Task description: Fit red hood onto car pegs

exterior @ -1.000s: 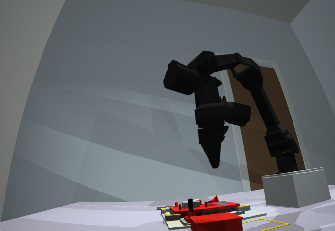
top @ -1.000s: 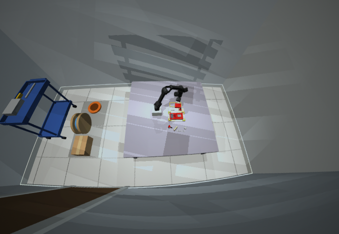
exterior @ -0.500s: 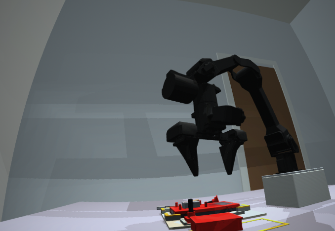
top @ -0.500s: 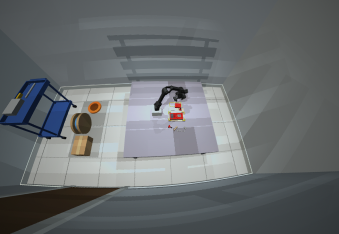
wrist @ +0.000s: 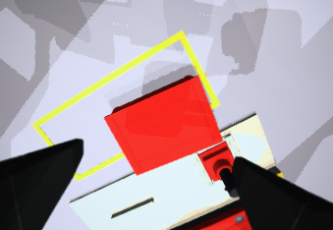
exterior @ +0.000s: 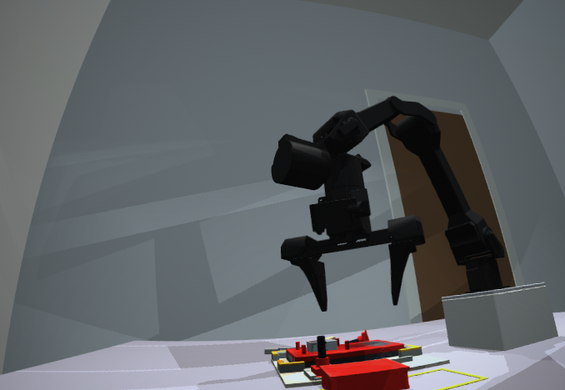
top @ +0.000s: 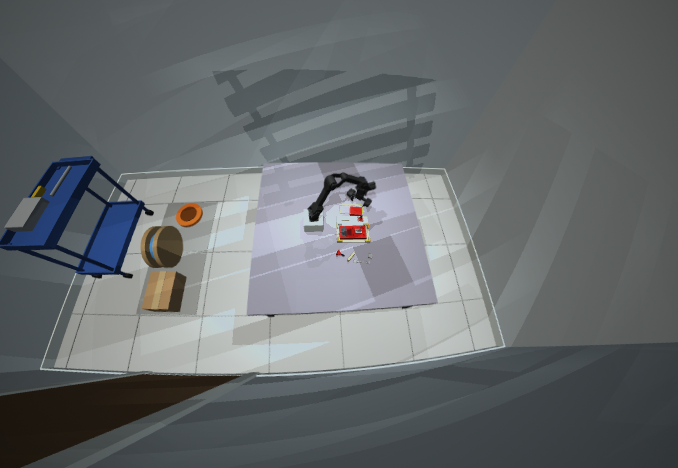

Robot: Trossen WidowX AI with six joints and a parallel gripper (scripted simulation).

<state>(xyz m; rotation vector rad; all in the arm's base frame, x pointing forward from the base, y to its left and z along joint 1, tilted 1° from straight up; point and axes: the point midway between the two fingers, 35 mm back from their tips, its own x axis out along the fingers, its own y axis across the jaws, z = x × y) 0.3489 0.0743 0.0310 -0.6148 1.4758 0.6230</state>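
My gripper tip is 10 mm to the left of the red hood and 80 mm above it. Also, from my gripper tip: white wheel: 30 mm ahead, 200 mm to the left, 90 mm below.
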